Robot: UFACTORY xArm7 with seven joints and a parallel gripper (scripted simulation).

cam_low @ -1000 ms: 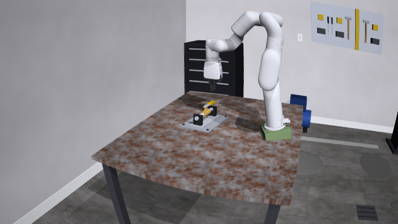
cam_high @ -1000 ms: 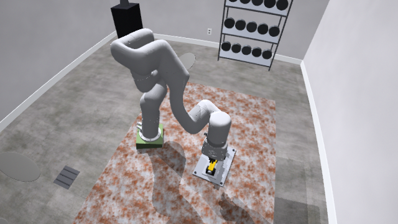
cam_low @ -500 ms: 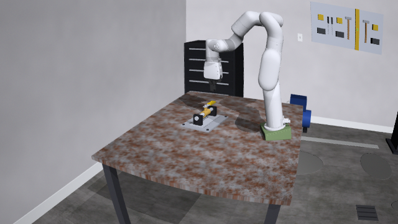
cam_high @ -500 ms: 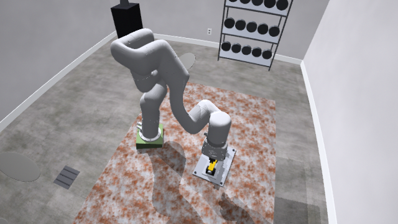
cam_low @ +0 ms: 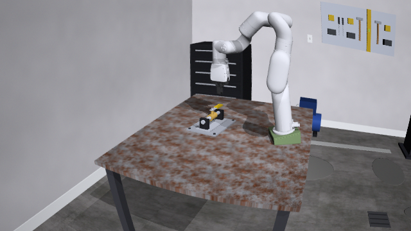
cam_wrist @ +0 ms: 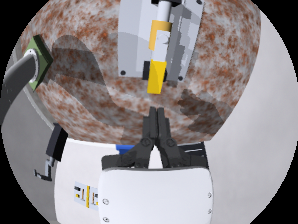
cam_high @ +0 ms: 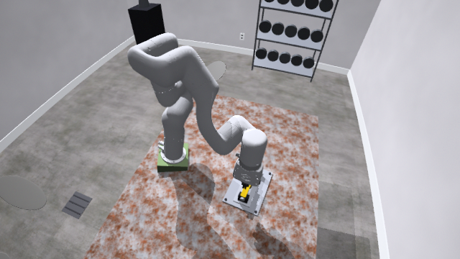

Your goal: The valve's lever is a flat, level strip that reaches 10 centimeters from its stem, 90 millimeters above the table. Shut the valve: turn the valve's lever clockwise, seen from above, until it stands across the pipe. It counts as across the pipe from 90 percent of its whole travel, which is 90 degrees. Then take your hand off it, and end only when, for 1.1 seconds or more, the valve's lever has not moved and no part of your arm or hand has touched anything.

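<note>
Right now the yellow lever is 90 mm below my hand, 50 mm to the left of it and 10 mm ahead of it.
</note>
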